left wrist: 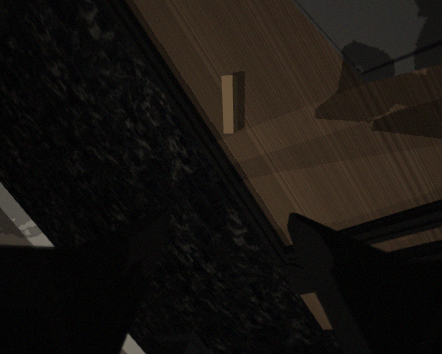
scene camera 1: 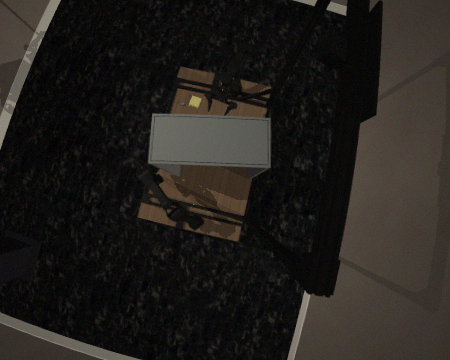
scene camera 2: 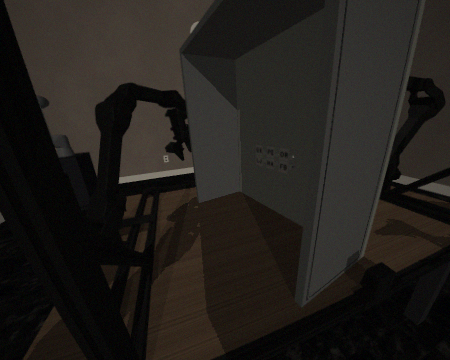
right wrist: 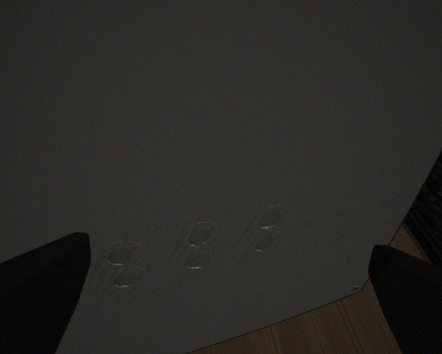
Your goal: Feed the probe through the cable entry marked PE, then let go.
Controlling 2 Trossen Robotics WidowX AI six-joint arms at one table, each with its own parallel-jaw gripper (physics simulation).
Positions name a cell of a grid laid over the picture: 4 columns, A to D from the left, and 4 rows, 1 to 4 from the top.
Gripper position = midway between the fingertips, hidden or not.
Observation:
My left gripper (left wrist: C3) is open and holds nothing. Also in view: a tan block (left wrist: C1). My right gripper (right wrist: C3) is open and holds nothing.
Scene camera 1 misses the tan block, which is hidden by a grey cabinet. Scene camera 2 misses the tan block, which is hidden by a grey cabinet.

